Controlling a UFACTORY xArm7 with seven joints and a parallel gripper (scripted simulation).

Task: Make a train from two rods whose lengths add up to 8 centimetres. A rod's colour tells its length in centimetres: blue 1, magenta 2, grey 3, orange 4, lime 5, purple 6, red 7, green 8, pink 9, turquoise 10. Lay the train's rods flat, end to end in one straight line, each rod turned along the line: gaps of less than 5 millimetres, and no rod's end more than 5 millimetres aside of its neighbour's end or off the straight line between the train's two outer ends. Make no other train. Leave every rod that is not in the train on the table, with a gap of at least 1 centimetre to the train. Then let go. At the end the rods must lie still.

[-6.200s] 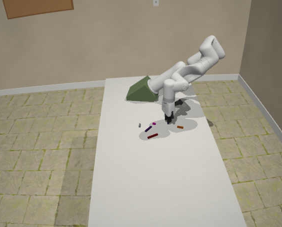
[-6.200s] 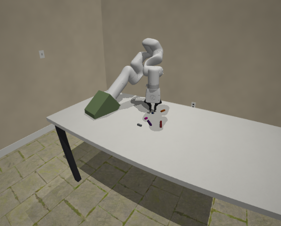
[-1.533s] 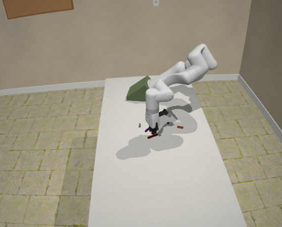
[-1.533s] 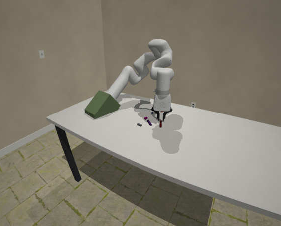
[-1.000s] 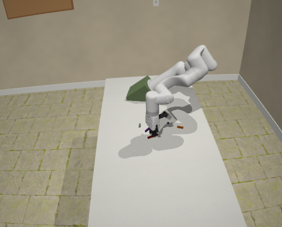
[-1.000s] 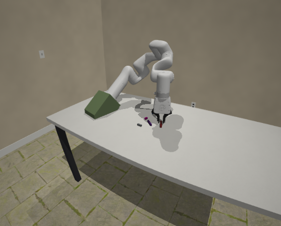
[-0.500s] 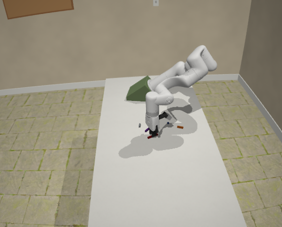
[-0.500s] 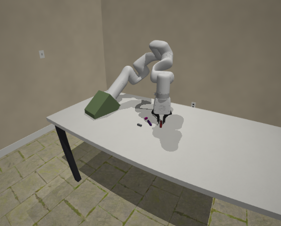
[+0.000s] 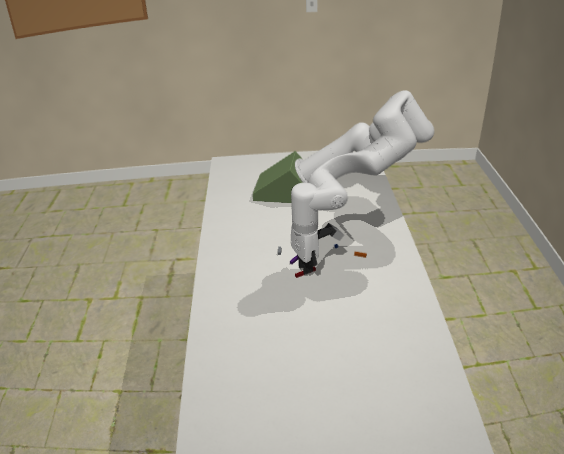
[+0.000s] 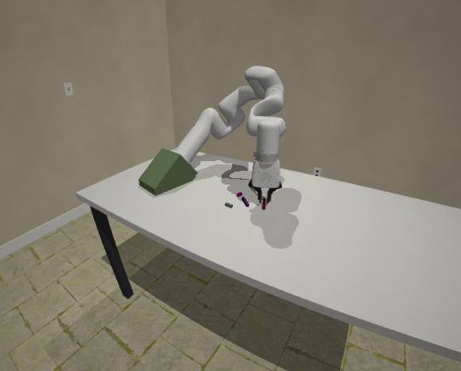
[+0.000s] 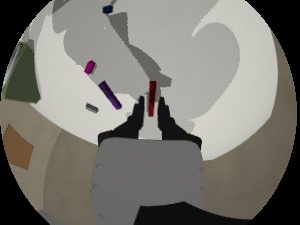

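The red rod is 30 mm below my hand. Also, from my hand: magenta rod 120 mm behind, 30 mm below; grey rod 100 mm to the right, 90 mm behind, 30 mm below; purple rod 60 mm behind, 40 mm to the right, 30 mm below.
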